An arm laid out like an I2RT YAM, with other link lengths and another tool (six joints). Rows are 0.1 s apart.
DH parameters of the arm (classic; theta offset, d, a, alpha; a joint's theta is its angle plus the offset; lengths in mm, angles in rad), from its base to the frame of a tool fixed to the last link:
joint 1: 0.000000 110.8 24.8 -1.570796
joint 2: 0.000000 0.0 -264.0 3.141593
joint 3: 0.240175 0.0 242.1 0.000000
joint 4: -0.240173 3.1 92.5 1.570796
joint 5: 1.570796 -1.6 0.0 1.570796
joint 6: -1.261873 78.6 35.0 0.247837
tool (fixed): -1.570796 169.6 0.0 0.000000
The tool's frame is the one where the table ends.
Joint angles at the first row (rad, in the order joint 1, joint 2, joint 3, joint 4, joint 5, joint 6):
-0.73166 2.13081 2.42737 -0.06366 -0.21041 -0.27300
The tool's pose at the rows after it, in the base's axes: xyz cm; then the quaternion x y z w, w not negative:
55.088 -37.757 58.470 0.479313 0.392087 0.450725 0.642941
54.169 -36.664 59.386 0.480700 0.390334 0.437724 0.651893
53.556 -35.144 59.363 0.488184 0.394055 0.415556 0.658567
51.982 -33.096 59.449 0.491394 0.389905 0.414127 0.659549
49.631 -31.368 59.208 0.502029 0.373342 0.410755 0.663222
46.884 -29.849 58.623 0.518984 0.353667 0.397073 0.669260
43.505 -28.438 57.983 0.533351 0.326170 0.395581 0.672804
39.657 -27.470 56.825 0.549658 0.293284 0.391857 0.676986
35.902 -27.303 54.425 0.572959 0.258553 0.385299 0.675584
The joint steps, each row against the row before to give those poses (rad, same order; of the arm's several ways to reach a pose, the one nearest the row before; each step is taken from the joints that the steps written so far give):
0.00715 -0.05921 -0.05241 0.01099 0.02060 -0.00077
0.01548 -0.06413 -0.05925 -0.00238 0.03806 -0.02517
0.03106 -0.08271 -0.09610 -0.00248 0.05855 -0.04678
0.02231 -0.12075 -0.15945 0.03682 0.03206 -0.00183
0.02469 -0.13705 -0.17755 0.03800 0.06095 0.01092
0.03276 -0.13725 -0.15609 0.00835 0.09053 -0.00046
0.02333 -0.14380 -0.15681 0.01111 0.07507 0.02931
0.01708 -0.14781 -0.15488 0.00331 0.08047 0.03491
0.00201 -0.13910 -0.15153 -0.01292 0.07233 0.04704

